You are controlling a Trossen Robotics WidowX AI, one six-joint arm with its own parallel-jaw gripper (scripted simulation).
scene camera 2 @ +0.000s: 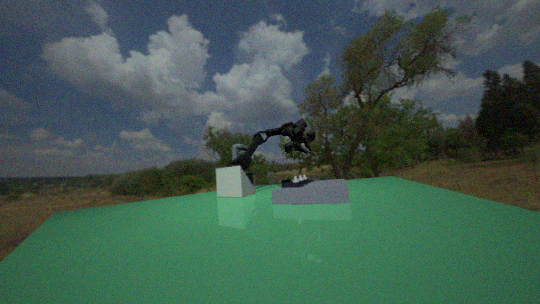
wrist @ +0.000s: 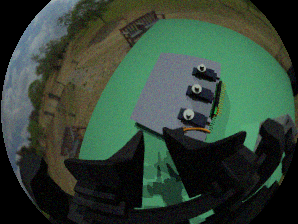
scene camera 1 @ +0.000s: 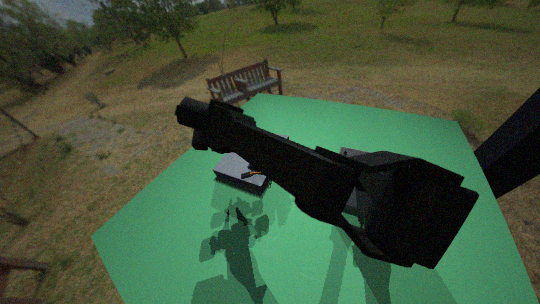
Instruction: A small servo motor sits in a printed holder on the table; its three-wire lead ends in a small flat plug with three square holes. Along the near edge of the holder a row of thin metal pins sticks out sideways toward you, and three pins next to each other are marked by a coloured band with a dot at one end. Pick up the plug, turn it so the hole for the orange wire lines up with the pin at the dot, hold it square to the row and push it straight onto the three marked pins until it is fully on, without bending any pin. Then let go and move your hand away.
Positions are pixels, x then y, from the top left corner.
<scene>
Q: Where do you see a holder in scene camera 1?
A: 231, 166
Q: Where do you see a holder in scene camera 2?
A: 331, 191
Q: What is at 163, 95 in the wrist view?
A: A holder.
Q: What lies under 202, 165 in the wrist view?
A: My gripper.
</scene>
